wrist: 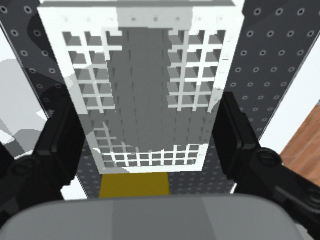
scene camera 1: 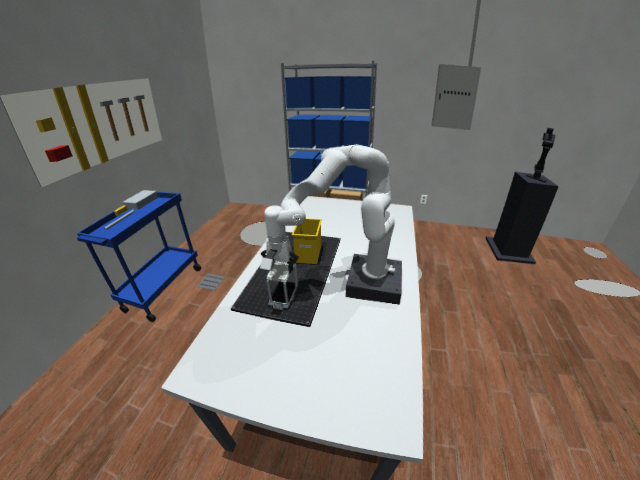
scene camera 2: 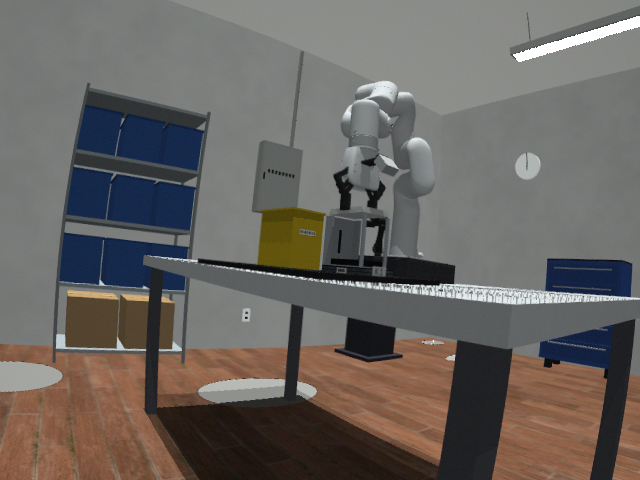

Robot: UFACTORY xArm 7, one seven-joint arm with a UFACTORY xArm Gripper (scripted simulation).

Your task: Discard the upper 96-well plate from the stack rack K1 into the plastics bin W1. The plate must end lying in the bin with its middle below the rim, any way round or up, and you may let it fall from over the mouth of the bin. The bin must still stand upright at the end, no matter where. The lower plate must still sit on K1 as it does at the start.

Labels:
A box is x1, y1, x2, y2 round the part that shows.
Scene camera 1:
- my gripper: [260, 238, 298, 273]
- yellow plastics bin W1: [292, 218, 321, 263]

